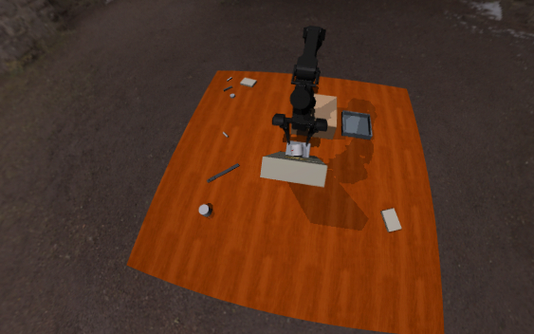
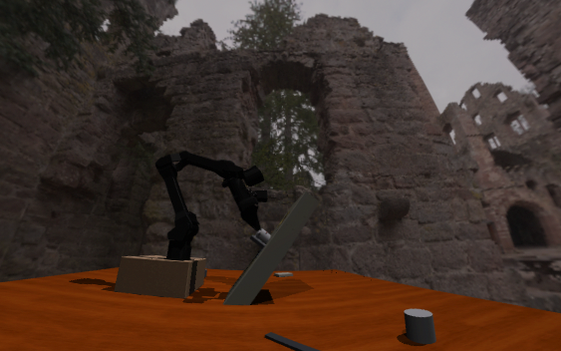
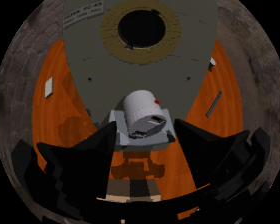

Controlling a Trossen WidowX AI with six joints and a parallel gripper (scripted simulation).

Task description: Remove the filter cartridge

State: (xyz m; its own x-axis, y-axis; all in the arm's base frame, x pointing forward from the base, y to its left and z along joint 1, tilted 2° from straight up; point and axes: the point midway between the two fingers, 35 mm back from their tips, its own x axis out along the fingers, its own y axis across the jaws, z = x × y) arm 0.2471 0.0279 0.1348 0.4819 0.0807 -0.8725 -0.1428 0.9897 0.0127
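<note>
Right now the round filter cartridge is 2 cm below my gripper tip and 1 cm ahead of it. Also, from my gripper tip: tray (35 cm behind, 24 cm to the left, 20 cm below); then grey service panel (5 cm ahead, 4 cm below, 1 cm to the left).
</note>
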